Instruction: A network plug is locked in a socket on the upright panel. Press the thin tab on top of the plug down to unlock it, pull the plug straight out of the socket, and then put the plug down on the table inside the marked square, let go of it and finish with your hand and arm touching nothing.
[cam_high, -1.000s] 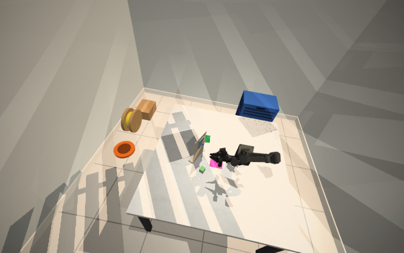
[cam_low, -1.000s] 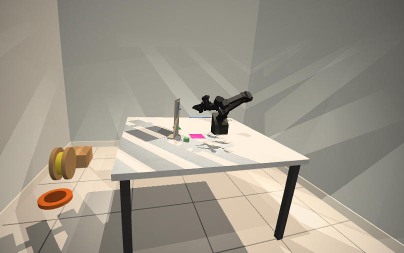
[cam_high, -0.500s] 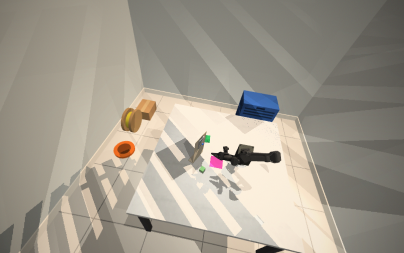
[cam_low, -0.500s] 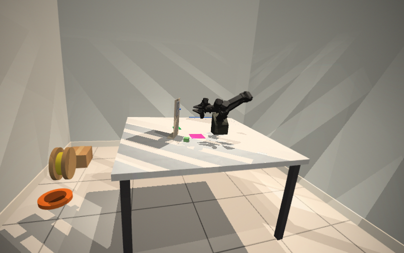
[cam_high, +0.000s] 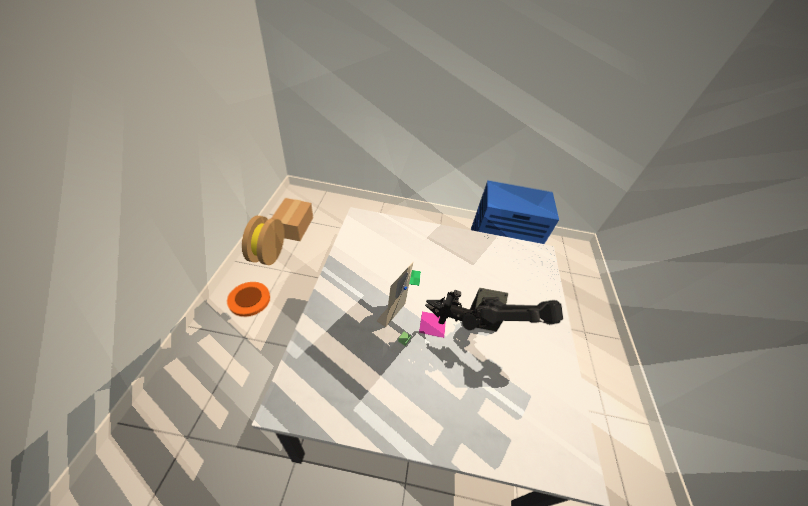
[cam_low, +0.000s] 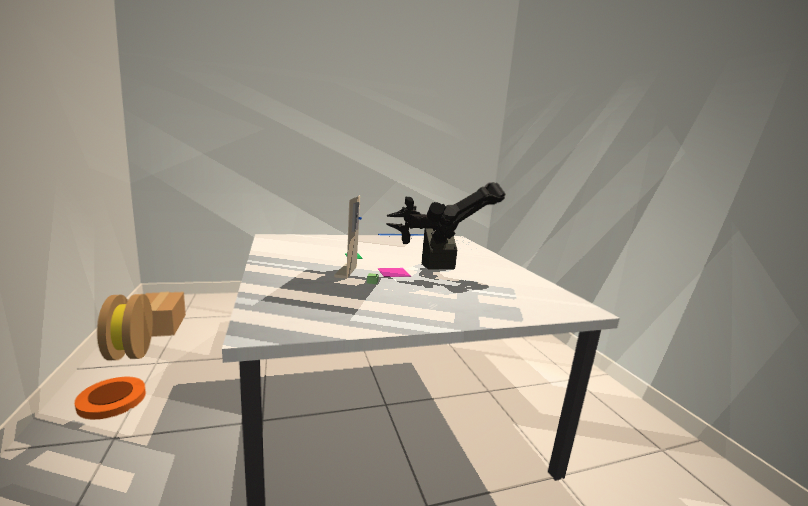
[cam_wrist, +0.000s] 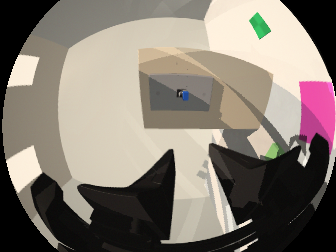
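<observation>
The blue network plug is 10 cm ahead of my gripper tip and 8 cm to the right of it. Also, from my gripper tip: upright panel: 11 cm ahead, 9 cm to the right, 10 cm below; then green cube: 6 cm ahead, 5 cm to the left, 23 cm below; then magenta marked square: 7 cm behind, 5 cm to the right, 24 cm below.
</observation>
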